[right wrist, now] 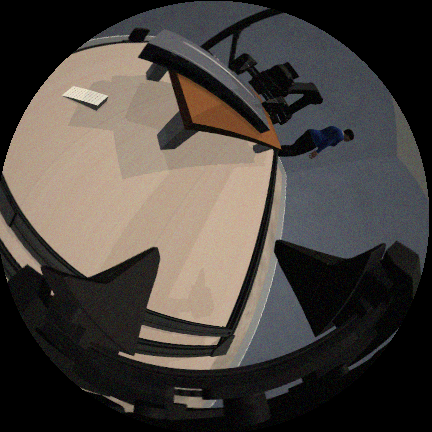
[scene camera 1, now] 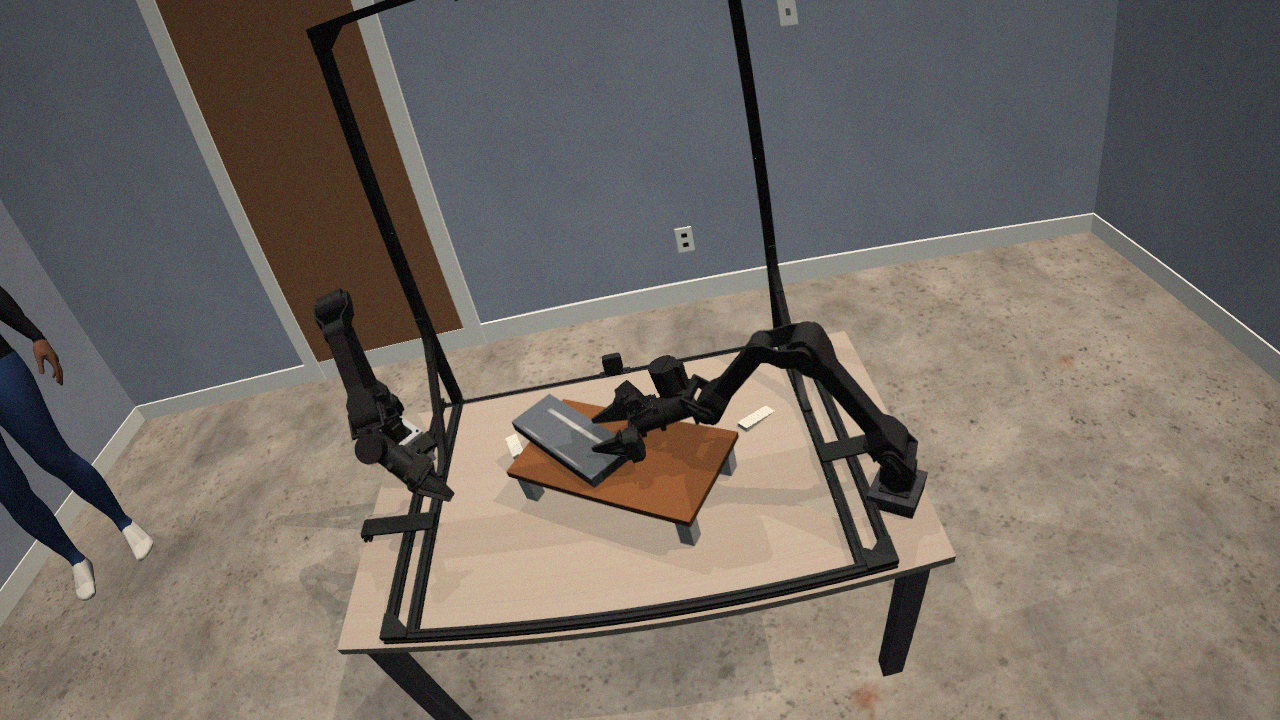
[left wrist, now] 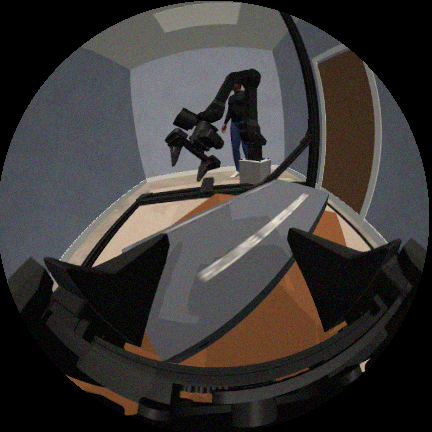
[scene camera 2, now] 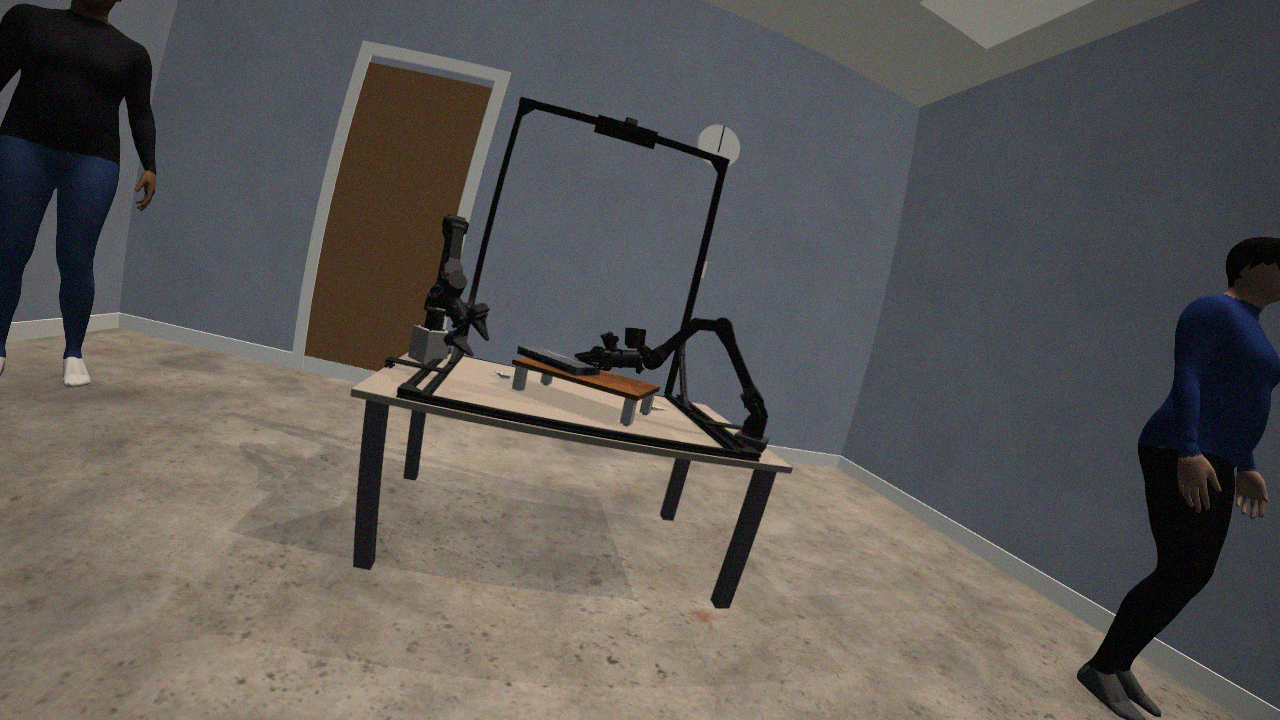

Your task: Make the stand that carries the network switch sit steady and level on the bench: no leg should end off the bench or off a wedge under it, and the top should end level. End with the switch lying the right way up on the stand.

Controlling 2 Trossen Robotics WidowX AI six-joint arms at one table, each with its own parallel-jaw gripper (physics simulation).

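Frame: origin at the left arm's base, x ahead, y right, z down, level; metres.
Seen in the pictures: left gripper, fingertip midpoint: (right wrist: 251, 85) (scene camera 1: 592, 435) (left wrist: 229, 237) (scene camera 2: 576, 356); right gripper, fingertip midpoint: (right wrist: 218, 250) (scene camera 1: 452, 497) (left wrist: 185, 173) (scene camera 2: 479, 348); left arm's base, link origin: (scene camera 1: 897, 483) (scene camera 2: 752, 435); right arm's base, link origin: (scene camera 1: 396, 435) (left wrist: 254, 158) (scene camera 2: 432, 328).
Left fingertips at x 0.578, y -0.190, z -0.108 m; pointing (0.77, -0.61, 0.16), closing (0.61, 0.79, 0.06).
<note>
Offsets run from my left fingertips to a thing's top centre. Level surfaces: height alone.
The grey switch @[dx +0.066, dy -0.002, dz +0.013 m] (scene camera 1: 559, 443) (scene camera 2: 554, 360) (left wrist: 215, 230) (right wrist: 200, 65), with a pale stripe on its top face, lies askew on the left part of the orange-brown stand (scene camera 1: 671, 474) (scene camera 2: 626, 385) (left wrist: 265, 330) (right wrist: 210, 110) and overhangs its left edge. The stand has grey legs; its exact tilt is hard to judge. My left gripper (scene camera 1: 597, 435) (scene camera 2: 586, 355) (left wrist: 229, 237) is open at the right end of the switch, low over the stand. My right gripper (scene camera 1: 443, 470) (scene camera 2: 477, 345) (right wrist: 218, 250) is open and empty above the table's left side. A white wedge @[dx +0.279, dy -0.001, dz +0.129 m] (scene camera 1: 513, 445) (right wrist: 85, 96) lies behind the stand's left edge.
A second white wedge @[dx -0.207, dy +0.296, dz +0.129 m] (scene camera 1: 755, 417) lies right of the stand, on the wooden table @[dz +0.141 m] (scene camera 1: 572, 582). Black frame rails (scene camera 1: 626, 616) border the work area, and an upright post (scene camera 1: 760, 179) rises at the back right. A small black block (scene camera 1: 612, 362) sits at the back rail.
</note>
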